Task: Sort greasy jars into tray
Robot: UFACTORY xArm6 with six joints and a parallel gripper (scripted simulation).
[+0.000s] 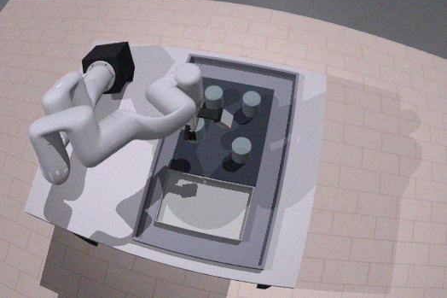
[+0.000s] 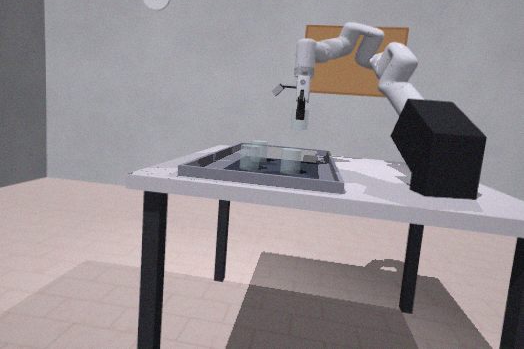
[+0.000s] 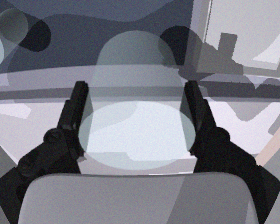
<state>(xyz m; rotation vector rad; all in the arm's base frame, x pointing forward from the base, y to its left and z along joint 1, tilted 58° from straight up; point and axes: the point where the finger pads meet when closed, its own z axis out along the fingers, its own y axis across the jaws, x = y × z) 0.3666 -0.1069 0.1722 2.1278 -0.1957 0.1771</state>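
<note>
My gripper is now 30 mm short of the pale tray, 210 mm to the left of it and 190 mm above it. The rest, counted from my hand: dark drying mat: 90 mm ahead, 100 mm to the left, 190 mm below.
</note>
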